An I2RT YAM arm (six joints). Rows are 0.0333 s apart.
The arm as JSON. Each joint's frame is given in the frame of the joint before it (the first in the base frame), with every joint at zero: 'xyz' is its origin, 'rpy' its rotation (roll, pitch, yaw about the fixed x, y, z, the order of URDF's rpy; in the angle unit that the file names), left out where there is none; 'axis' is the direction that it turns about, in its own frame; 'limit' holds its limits. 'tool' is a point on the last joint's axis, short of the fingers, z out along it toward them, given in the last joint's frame.
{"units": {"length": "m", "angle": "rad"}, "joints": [
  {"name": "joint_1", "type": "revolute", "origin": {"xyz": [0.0, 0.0, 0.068]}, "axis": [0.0, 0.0, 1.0], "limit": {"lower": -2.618, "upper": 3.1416}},
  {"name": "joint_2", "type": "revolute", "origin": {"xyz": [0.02, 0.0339, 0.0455]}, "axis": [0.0, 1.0, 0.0], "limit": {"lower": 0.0, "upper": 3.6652}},
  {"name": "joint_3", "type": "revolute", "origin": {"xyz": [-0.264, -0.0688, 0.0]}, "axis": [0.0, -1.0, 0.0], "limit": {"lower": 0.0, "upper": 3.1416}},
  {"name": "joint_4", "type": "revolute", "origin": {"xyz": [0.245, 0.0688, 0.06]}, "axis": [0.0, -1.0, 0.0], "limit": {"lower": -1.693, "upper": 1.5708}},
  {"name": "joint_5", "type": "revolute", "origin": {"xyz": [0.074, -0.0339, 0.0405]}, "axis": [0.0, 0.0, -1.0], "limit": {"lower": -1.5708, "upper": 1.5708}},
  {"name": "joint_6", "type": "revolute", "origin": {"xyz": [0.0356, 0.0, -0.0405]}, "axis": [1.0, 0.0, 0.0], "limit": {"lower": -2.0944, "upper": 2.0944}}
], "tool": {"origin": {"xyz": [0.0, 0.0, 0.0], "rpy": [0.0, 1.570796, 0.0]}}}
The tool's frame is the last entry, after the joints.
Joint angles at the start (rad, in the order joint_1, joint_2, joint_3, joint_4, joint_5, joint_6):
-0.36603 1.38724 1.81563 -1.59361 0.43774 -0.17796
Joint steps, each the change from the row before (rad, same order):
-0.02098 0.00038 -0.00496 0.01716 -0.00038 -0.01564
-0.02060 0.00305 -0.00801 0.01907 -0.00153 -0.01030
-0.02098 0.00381 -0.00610 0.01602 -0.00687 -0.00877
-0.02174 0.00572 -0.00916 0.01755 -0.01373 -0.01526
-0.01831 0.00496 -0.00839 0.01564 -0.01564 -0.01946
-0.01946 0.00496 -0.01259 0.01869 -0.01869 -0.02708
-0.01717 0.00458 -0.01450 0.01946 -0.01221 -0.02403
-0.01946 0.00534 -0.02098 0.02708 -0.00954 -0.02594
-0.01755 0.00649 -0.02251 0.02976 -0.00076 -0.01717
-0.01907 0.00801 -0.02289 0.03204 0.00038 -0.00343
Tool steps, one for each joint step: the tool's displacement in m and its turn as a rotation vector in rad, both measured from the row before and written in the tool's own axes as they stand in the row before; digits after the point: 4 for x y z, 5 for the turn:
-0.0007 -0.0037 0.0030 0.00835 -0.00103 0.00679
-0.0014 -0.0032 0.0044 0.00662 0.00204 0.01012
-0.0012 -0.0032 0.0042 0.00130 0.00278 0.01112
-0.0016 -0.0027 0.0056 -0.00573 0.00451 0.00384
-0.0014 -0.0022 0.0049 -0.00875 0.00249 -0.00331
-0.0014 -0.0021 0.0060 -0.01156 0.00276 -0.01034
-0.0012 -0.0019 0.0061 -0.00624 0.00373 -0.00942
-0.0015 -0.0021 0.0081 -0.00292 0.00490 -0.00920
-0.0017 -0.0020 0.0087 0.00474 0.00679 -0.00203
-0.0017 -0.0023 0.0094 0.00633 0.00756 0.01313

